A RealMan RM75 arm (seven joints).
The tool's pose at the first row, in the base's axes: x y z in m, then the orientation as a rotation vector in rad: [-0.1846, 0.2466, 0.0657, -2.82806, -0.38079, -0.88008]
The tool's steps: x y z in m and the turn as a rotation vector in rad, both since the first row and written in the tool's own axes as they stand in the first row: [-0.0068, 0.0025, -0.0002, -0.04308, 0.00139, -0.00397]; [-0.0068, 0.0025, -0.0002, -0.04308, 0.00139, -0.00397]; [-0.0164, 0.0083, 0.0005, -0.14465, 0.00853, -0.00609]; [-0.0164, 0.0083, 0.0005, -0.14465, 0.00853, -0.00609]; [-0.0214, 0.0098, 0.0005, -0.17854, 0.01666, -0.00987]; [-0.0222, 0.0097, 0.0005, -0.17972, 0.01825, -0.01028]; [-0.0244, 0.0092, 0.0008, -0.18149, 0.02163, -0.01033]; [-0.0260, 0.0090, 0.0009, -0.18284, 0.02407, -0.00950]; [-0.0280, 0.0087, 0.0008, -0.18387, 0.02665, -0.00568]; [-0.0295, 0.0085, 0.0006, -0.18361, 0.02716, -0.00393]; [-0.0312, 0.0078, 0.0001, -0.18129, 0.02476, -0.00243]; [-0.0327, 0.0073, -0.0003, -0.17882, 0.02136, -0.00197]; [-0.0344, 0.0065, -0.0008, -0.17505, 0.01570, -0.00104]
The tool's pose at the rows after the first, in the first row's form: [-0.1894, 0.2428, 0.0618, -2.86662, -0.37181, -0.90170]; [-0.1894, 0.2428, 0.0618, -2.86662, -0.37181, -0.90170]; [-0.1950, 0.2356, 0.0553, -2.95433, -0.33773, -0.95752]; [-0.1950, 0.2356, 0.0553, -2.95433, -0.33773, -0.95752]; [-0.1985, 0.2332, 0.0523, 2.95273, 0.32657, 0.97633]; [-0.1992, 0.2331, 0.0518, 2.95092, 0.32632, 0.97858]; [-0.2009, 0.2332, 0.0504, 2.94811, 0.32500, 0.98344]; [-0.2022, 0.2331, 0.0494, 2.94643, 0.32276, 0.98690]; [-0.2039, 0.2330, 0.0483, 2.94640, 0.31638, 0.99054]; [-0.2053, 0.2329, 0.0476, 2.94728, 0.31394, 0.99130]; [-0.2071, 0.2331, 0.0471, 2.95094, 0.31337, 0.98796]; [-0.2087, 0.2332, 0.0466, 2.95459, 0.31448, 0.98316]; [-0.2105, 0.2335, 0.0461, 2.96042, 0.31591, 0.97510]
